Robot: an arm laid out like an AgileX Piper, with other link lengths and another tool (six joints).
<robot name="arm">
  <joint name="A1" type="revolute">
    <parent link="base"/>
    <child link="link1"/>
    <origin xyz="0 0 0.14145" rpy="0 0 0"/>
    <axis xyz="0 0 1"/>
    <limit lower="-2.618" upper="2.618"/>
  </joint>
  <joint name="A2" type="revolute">
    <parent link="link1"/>
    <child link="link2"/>
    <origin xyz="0 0 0" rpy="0 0 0"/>
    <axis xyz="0 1 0"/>
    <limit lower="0" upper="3.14"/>
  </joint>
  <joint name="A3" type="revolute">
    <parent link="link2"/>
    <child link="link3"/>
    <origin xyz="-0.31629 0 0.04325" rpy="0 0 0"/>
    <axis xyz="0 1 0"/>
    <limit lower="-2.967" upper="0"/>
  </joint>
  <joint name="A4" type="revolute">
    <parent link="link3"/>
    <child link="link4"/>
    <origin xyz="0.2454 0 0.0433" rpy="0 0 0"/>
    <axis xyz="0.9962 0 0.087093"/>
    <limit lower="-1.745" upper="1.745"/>
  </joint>
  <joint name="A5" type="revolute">
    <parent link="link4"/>
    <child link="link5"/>
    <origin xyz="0 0 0" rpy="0 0 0"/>
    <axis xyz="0 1 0"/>
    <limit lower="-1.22" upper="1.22"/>
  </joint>
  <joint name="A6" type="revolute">
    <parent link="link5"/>
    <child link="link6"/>
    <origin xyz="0.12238 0 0.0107" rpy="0 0 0"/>
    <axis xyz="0.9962 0 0.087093"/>
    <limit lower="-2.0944" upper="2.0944"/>
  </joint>
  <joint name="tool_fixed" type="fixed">
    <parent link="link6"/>
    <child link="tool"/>
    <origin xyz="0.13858 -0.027 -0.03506" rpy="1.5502 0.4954 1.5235"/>
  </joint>
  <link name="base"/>
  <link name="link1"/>
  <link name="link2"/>
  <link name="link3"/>
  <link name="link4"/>
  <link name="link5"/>
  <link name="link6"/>
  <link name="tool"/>
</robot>
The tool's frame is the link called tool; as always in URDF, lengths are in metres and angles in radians.
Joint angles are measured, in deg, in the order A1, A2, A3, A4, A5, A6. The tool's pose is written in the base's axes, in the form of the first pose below.
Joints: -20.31, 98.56, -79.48, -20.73, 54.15, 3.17
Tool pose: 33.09 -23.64 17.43 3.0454 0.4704 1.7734
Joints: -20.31, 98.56, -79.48, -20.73, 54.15, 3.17
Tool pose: 33.09 -23.64 17.43 3.0454 0.4704 1.7734
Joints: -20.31, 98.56, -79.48, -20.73, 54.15, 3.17
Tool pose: 33.09 -23.64 17.43 3.0454 0.4704 1.7734
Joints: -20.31, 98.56, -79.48, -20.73, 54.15, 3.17
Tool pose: 33.09 -23.64 17.43 3.0454 0.4704 1.7734
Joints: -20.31, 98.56, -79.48, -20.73, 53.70, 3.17
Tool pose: 33.29 -23.68 17.47 3.0380 0.4737 1.7727
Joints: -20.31, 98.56, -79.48, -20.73, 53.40, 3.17
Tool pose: 33.43 -23.70 17.49 3.0330 0.4759 1.7722
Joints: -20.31, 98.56, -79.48, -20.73, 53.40, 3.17
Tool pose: 33.43 -23.70 17.49 3.0330 0.4759 1.7722
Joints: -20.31, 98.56, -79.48, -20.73, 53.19, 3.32
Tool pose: 33.52 -23.71 17.50 3.0282 0.4770 1.7690
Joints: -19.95, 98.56, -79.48, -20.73, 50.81, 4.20
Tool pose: 34.70 -23.62 17.68 2.9807 0.4907 1.7541
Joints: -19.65, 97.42, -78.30, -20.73, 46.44, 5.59
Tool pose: 36.12 -23.41 18.27 2.8940 0.5129 1.7234
